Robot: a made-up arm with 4 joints. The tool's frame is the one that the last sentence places.
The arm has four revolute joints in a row. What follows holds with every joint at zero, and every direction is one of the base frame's.
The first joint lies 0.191 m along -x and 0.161 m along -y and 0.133 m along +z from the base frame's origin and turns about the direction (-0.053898, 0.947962, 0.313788), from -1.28 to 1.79 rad.
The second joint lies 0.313 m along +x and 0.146 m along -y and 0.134 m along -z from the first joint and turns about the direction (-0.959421, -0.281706, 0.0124), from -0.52 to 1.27 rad.
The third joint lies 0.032 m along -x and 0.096 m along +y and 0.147 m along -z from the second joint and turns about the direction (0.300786, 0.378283, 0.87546), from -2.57 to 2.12 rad.
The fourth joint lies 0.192 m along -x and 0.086 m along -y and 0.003 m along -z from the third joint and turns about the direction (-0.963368, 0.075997, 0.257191), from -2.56 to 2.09 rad.
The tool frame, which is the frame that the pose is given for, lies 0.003 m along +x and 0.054 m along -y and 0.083 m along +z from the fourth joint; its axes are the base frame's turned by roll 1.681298, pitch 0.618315 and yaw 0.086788 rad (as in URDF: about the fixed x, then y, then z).
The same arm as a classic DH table. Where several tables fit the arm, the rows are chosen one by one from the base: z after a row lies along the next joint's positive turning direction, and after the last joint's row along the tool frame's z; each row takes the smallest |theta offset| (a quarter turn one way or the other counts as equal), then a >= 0, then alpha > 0; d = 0 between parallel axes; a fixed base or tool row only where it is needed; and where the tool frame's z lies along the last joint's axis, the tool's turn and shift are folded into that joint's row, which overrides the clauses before.
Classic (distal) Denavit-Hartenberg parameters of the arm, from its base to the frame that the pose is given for. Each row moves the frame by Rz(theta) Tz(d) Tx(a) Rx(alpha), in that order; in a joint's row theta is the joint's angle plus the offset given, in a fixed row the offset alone. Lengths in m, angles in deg.
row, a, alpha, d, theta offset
base (fixed), -0.1998, -71.71, 0.1825, 3.25
joint 1, -0.0498, 102.21, -0.4222, -85.13
joint 2, -0.1407, -112.60, -0.3606, -53.57
joint 3, 0.0722, 92.05, -0.2055, -14.74
joint 4, 0.0852, 96.92, 0.1948, 62.84
tool (fixed), 0.0000, 0.00, 0.0488, -111.16
Joint limits (deg, base to tool): -73.34..102.56 -29.79..72.77 -147.25..121.47 -146.68..119.75

